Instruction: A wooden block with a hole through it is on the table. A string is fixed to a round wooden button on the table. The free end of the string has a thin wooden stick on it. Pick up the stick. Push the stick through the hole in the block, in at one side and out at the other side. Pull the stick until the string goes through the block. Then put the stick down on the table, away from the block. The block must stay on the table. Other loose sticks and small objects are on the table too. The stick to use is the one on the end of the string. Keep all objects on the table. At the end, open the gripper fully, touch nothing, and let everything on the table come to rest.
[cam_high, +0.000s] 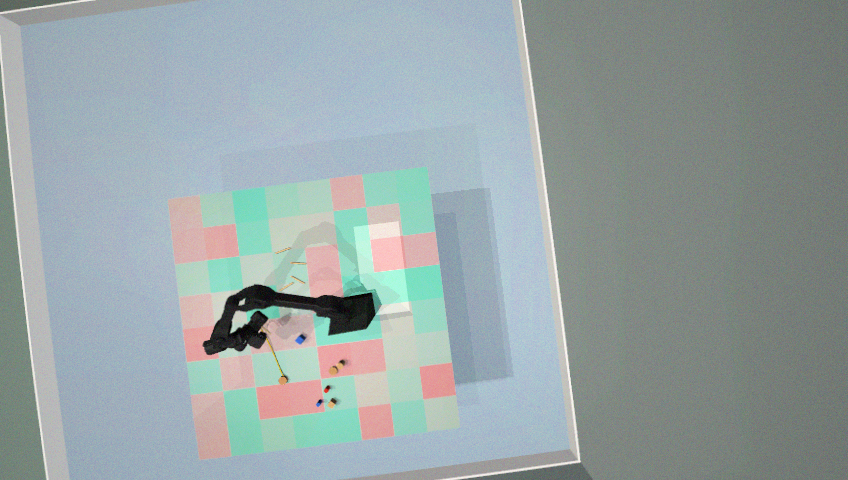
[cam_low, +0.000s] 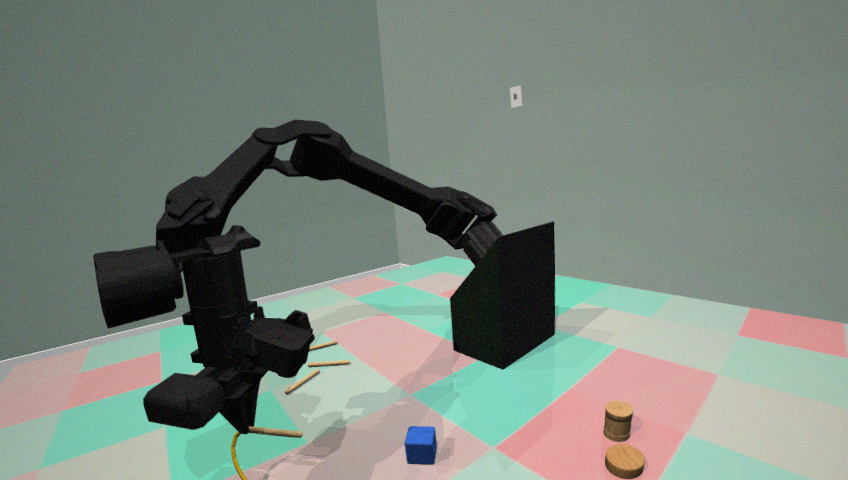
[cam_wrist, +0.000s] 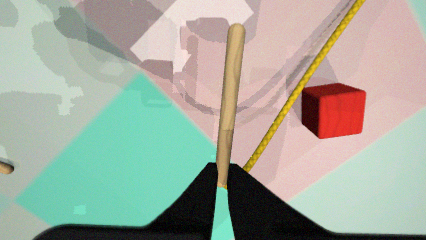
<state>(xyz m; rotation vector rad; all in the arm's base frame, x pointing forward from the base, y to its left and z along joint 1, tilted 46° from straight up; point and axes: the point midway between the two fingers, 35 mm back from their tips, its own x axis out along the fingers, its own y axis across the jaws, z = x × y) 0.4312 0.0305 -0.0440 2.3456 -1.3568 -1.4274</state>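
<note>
Right now the blue block is 170 mm behind my gripper tip, 90 mm to the left of it and 40 mm below it. From my gripper tip the other things lie so: round wooden button 290 mm to the left, 80 mm behind, 50 mm below; then thin wooden stick 10 mm to the left, 10 mm behind; then red cube 70 mm to the left, 40 mm below, 30 mm ahead.
</note>
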